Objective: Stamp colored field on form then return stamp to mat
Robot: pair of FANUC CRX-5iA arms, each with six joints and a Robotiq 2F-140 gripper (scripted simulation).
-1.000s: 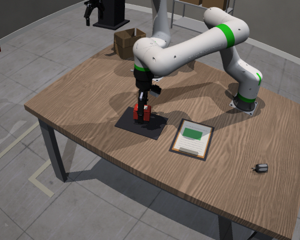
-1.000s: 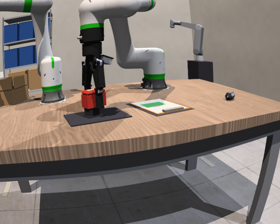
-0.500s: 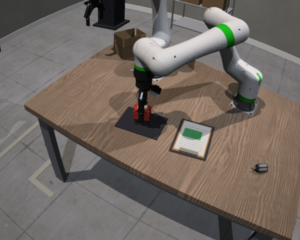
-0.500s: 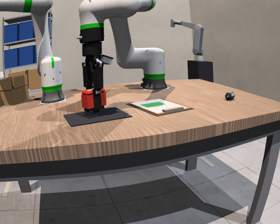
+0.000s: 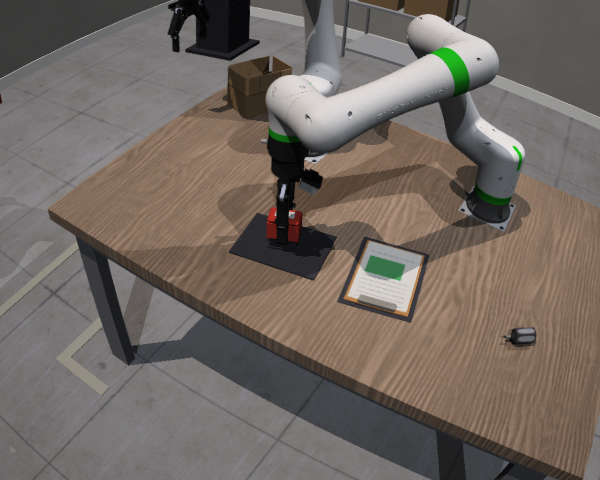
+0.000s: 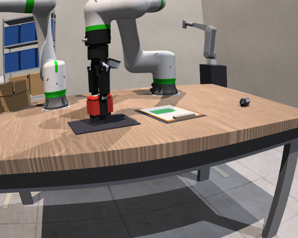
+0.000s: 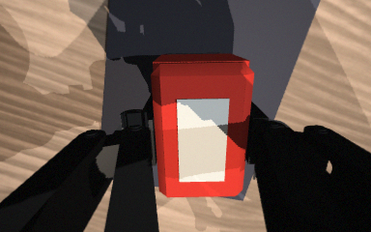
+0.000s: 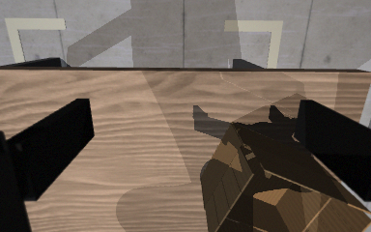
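Note:
The dark mat lies 70 mm below my left hand. Round my left hand: red stamp (20 mm below); cardboard box (630 mm behind, 440 mm to the right).

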